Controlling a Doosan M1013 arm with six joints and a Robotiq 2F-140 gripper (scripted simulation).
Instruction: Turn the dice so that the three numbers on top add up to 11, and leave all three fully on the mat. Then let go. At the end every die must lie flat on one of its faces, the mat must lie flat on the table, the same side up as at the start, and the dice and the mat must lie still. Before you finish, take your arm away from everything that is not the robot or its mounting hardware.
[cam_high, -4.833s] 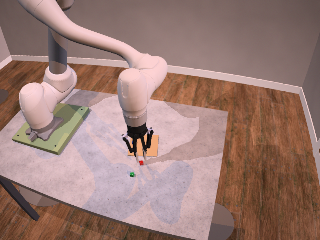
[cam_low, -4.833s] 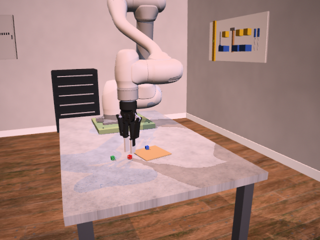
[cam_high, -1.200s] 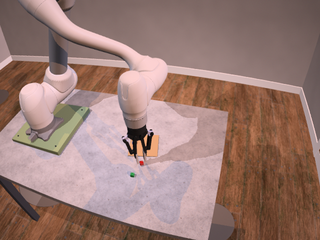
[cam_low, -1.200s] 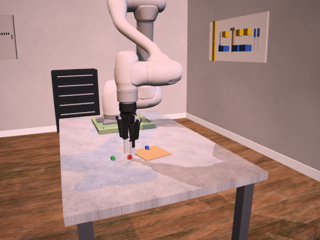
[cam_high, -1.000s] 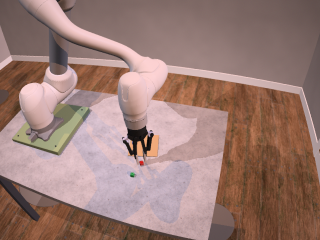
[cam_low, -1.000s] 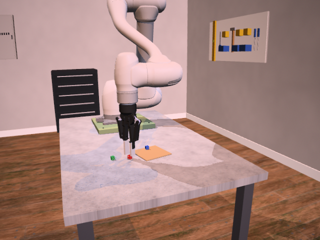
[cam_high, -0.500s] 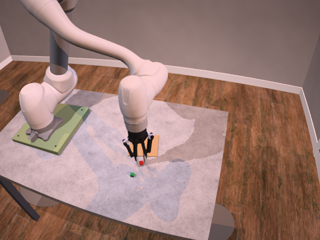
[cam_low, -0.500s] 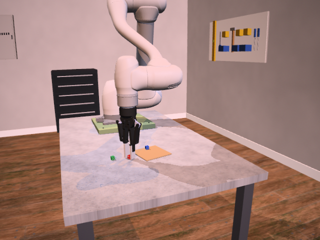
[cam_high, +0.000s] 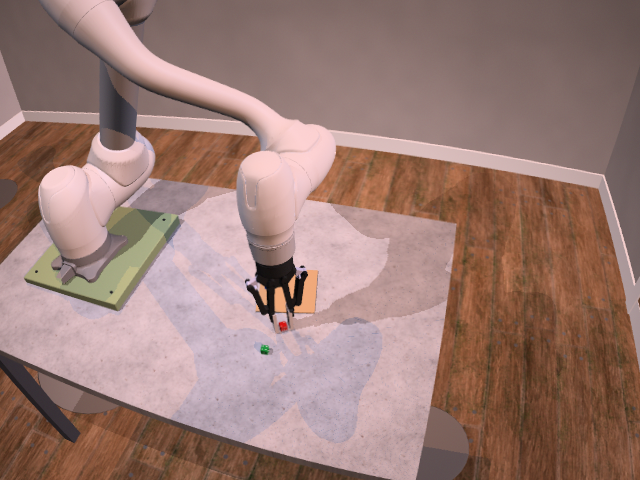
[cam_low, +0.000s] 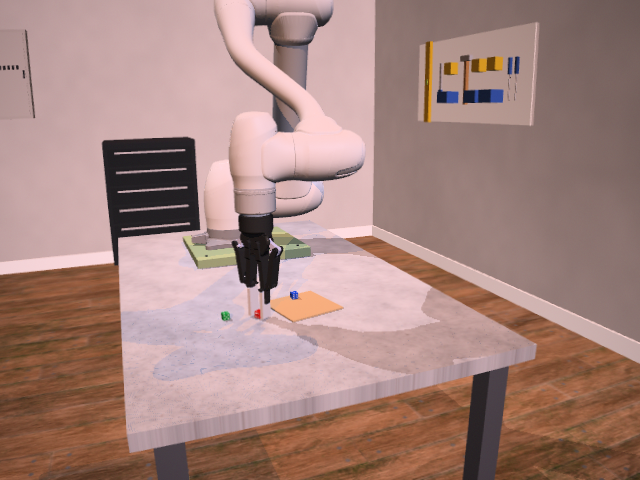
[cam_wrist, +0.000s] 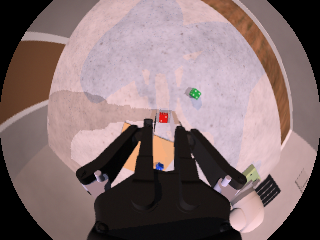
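Right now my hand is 3 cm above the red die. Round my hand: orange mat (11 cm to the left, 4 cm below, 4 cm behind); then blue die (10 cm to the left, 8 cm behind, 3 cm below); then green die (8 cm to the right, 3 cm below, 1 cm behind).
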